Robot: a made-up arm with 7 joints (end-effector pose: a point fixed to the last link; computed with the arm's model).
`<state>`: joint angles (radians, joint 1 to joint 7).
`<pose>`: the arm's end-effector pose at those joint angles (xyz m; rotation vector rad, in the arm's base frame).
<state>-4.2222 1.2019 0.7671 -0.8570 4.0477 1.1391 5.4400</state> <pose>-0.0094 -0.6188 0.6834 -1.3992 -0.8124 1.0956</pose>
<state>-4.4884 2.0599 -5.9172 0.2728 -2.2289 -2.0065 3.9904</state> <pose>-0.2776 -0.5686 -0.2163 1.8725 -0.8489 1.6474</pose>
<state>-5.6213 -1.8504 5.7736 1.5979 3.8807 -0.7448 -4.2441</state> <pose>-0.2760 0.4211 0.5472 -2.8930 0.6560 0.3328</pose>
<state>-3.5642 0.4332 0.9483 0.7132 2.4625 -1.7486 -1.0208</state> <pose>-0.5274 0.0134 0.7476 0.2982 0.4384 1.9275</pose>
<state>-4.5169 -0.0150 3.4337 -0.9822 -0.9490 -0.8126 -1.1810</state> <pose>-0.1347 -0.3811 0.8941 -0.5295 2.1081 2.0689</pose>
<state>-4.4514 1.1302 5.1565 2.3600 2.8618 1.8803 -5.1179</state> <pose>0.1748 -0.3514 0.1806 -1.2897 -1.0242 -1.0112</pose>
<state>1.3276 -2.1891 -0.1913 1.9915 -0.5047 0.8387 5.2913</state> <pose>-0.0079 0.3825 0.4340 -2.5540 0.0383 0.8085</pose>
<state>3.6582 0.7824 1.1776 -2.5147 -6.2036 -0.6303 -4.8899</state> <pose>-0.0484 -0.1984 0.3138 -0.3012 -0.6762 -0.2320</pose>
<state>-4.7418 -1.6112 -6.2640 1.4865 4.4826 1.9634 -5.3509</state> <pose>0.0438 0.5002 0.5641 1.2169 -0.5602 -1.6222</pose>
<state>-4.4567 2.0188 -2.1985 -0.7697 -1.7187 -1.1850 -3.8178</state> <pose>-0.3202 -0.5030 -0.3224 0.0065 -0.4216 -0.3706</pose>
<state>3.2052 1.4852 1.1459 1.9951 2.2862 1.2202 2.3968</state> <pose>-0.2955 0.4426 0.1675 1.2598 1.6856 -0.6802</pose>
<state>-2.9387 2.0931 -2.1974 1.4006 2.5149 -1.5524 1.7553</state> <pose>-0.5480 -0.1797 0.2587 -1.2544 -2.4553 0.4652</pose>
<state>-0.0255 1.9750 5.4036 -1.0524 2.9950 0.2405 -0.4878</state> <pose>0.7162 -0.3401 0.2188 0.6923 -2.3161 -1.4584</pose>
